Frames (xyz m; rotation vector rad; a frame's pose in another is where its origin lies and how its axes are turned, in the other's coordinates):
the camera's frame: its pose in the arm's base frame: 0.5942 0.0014 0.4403 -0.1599 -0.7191 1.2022
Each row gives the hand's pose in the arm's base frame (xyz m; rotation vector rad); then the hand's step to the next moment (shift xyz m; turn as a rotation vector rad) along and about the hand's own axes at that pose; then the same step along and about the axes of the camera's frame.
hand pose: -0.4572 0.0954 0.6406 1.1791 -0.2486 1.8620
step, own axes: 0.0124 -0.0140 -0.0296 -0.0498 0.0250 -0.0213
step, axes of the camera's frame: 0.0231 0.0244 -0.0098 -0.0506 0.0293 -0.0118
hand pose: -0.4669 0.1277 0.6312 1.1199 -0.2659 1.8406
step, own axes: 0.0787 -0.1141 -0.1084 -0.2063 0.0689 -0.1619
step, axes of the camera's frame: 0.1444 0.0664 -0.0756 -0.1781 0.1812 -0.0946
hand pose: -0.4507 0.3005 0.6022 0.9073 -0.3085 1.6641
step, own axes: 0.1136 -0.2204 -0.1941 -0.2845 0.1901 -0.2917
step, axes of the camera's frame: 0.2170 0.0585 -0.2205 -0.2618 0.3559 -0.0834
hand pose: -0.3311 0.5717 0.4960 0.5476 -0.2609 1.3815
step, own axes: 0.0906 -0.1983 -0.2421 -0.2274 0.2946 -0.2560
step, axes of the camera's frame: 0.1072 0.0271 -0.3065 -0.2070 0.4011 0.0187
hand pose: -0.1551 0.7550 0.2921 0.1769 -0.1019 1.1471
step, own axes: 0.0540 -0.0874 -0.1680 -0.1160 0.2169 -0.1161
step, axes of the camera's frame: -0.0111 0.0158 -0.1960 -0.0863 0.2521 0.0544
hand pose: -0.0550 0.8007 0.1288 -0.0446 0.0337 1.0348
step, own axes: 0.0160 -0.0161 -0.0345 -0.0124 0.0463 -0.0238
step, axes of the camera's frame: -0.0077 0.0008 -0.0406 -0.0077 0.0527 0.0055
